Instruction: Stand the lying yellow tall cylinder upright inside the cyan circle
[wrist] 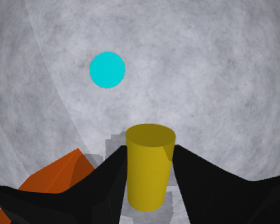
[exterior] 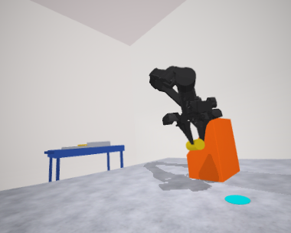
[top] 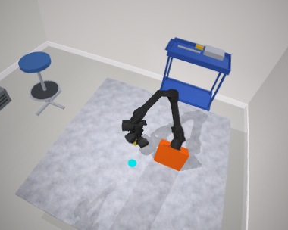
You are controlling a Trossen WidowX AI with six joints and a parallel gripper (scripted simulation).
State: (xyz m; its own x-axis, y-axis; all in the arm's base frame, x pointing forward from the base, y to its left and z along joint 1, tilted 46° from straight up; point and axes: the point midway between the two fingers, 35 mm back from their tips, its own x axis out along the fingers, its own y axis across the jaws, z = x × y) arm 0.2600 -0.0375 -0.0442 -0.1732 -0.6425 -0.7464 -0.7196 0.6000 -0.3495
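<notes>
The cyan circle lies 15 cm below my gripper tip, 8 cm to the left of it and 1 cm behind it. The rest, counted from my gripper tip: yellow tall cylinder (2 cm to the right, 1 cm behind).
</notes>
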